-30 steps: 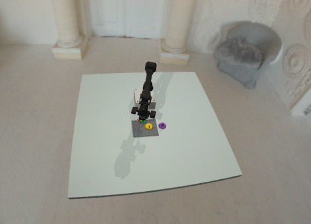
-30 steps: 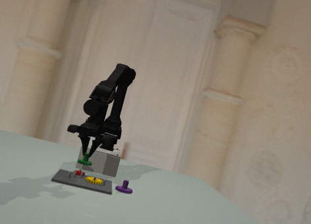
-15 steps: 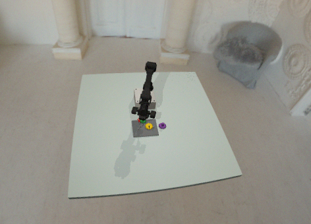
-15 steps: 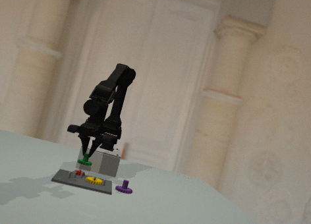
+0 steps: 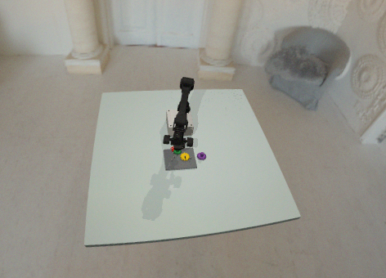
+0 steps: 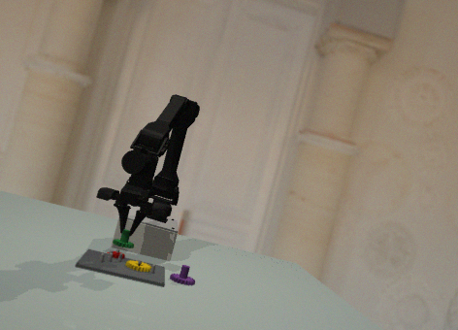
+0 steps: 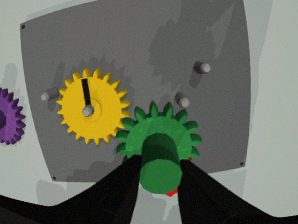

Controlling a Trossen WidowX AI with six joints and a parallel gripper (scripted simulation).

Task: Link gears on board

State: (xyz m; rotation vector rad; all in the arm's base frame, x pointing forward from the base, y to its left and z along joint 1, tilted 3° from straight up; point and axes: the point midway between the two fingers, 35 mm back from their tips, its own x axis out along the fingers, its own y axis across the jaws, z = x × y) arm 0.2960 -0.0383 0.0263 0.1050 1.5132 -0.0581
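The red gear is 4 cm behind my gripper tip, 2 cm to the right of it and 6 cm below it. From my gripper tip the other things lie so: green gear (1 cm below); yellow gear (1 cm ahead, 5 cm to the left, 6 cm below); purple gear (17 cm to the left, 6 cm below).
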